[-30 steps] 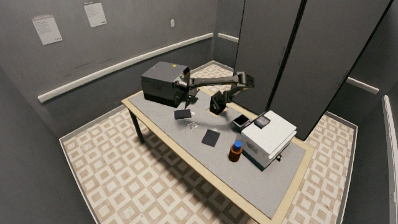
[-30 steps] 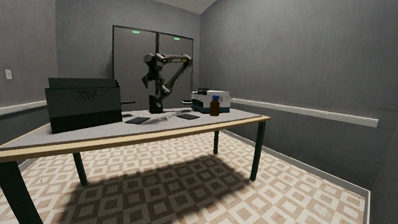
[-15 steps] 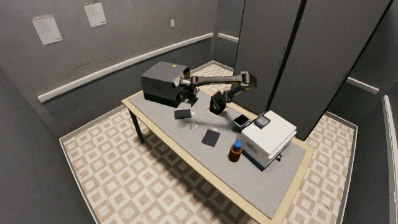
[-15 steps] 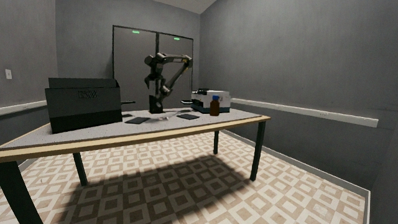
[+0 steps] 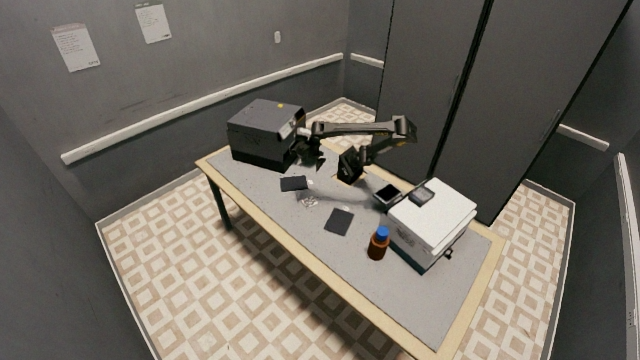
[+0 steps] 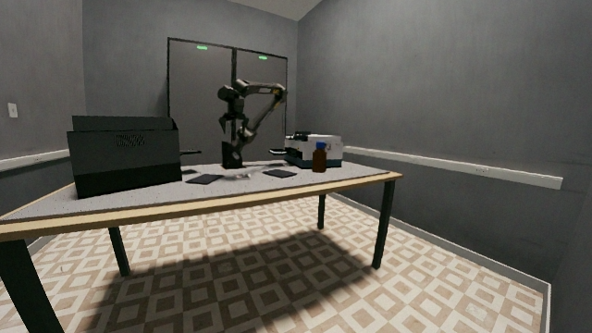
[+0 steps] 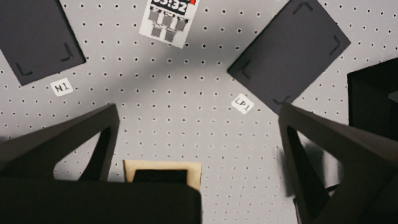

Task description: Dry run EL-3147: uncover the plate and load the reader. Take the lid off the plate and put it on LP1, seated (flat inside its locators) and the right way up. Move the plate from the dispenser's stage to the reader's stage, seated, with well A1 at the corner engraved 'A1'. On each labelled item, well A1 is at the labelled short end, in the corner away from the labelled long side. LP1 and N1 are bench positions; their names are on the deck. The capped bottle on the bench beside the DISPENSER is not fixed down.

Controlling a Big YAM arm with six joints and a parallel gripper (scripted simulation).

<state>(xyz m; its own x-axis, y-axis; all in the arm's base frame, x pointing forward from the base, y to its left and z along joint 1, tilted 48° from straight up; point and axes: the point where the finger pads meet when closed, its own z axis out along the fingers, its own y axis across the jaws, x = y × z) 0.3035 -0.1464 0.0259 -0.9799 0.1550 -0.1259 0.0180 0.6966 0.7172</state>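
Right now the dark lid is 37 cm to the left of my hand, 21 cm behind it and 13 cm below it. Round my hand: LP1 label 23 cm below, 9 cm behind, 8 cm to the right; then dark flat pad 24 cm to the left, 23 cm below, 5 cm ahead; then white multi-well plate 37 cm to the left, 21 cm behind, 13 cm below.
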